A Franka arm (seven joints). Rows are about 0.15 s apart.
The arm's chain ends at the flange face. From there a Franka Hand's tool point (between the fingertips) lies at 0.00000 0.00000 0.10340 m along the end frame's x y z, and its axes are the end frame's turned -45 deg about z.
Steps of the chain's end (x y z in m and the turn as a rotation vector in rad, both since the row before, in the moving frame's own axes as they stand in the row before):
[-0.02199 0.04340 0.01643 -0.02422 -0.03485 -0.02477]
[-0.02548 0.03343 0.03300 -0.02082 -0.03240 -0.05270]
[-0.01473 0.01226 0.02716 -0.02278 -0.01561 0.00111]
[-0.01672 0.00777 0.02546 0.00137 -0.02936 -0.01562]
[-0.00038 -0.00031 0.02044 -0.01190 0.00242 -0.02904]
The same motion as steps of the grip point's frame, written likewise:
[-0.05056 0.01442 0.01634 0.00752 -0.04177 -0.02477]
[-0.04557 0.00488 0.03292 0.00819 -0.03763 -0.05270]
[-0.02189 -0.00122 0.02712 -0.00507 -0.02715 0.00111]
[-0.01938 -0.00856 0.02542 0.02173 -0.01979 -0.01562]
[-0.00073 0.00057 0.02043 -0.01013 -0.00670 -0.02904]

